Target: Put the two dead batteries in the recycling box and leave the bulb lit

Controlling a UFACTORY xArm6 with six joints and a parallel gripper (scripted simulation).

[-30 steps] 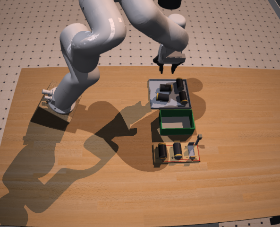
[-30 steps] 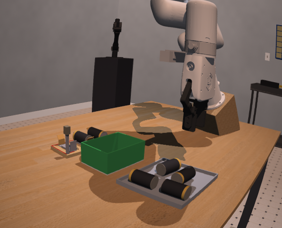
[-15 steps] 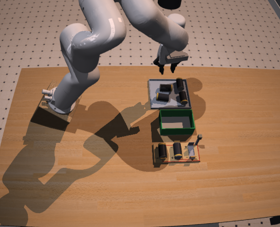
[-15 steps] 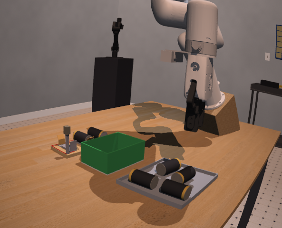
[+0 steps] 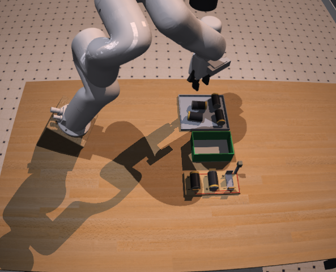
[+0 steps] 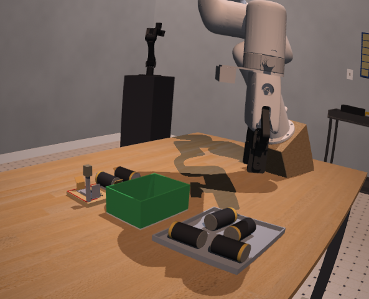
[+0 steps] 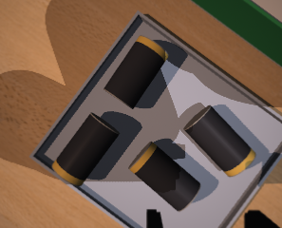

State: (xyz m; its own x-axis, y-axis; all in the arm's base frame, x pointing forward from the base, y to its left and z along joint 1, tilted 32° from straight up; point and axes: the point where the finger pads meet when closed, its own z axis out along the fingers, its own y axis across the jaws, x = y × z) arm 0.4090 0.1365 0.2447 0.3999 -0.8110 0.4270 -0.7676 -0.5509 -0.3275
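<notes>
My hand is 2 cm short of the grey tray, 3 cm to the left of it and 15 cm above it. Also, from my hand: green recycling box 1 cm ahead, 21 cm to the right, 14 cm below.
</notes>
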